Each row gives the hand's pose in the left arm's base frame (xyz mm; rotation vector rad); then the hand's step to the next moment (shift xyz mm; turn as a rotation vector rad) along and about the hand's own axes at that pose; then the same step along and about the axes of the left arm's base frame.
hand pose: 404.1 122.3 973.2 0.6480 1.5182 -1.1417
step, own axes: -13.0 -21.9 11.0 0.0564 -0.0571 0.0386
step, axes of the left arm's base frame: -10.7 -16.3 19.7 -0.0484 -0.0668 -0.0337
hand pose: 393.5 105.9 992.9 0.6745 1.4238 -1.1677
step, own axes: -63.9 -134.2 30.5 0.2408 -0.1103 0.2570
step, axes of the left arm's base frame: -94.4 -61.3 101.7 -0.0511 -0.3230 -0.1710
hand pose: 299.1 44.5 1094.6 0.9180 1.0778 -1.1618
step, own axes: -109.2 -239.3 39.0 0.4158 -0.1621 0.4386
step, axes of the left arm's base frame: -235.2 -53.3 111.9 -0.0613 -0.5478 -0.2962
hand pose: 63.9 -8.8 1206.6 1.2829 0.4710 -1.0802
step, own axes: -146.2 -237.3 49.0 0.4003 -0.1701 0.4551
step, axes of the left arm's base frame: -281.3 30.2 5.2 -0.0797 -0.5565 -0.2834
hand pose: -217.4 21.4 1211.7 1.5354 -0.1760 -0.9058
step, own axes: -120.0 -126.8 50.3 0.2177 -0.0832 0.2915
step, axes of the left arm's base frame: -162.1 58.7 -57.2 -0.0671 -0.3387 -0.1417
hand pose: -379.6 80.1 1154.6 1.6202 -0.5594 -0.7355
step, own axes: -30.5 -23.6 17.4 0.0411 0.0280 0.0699
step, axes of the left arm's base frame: -34.5 14.1 -20.1 -0.0217 -0.0816 0.0149
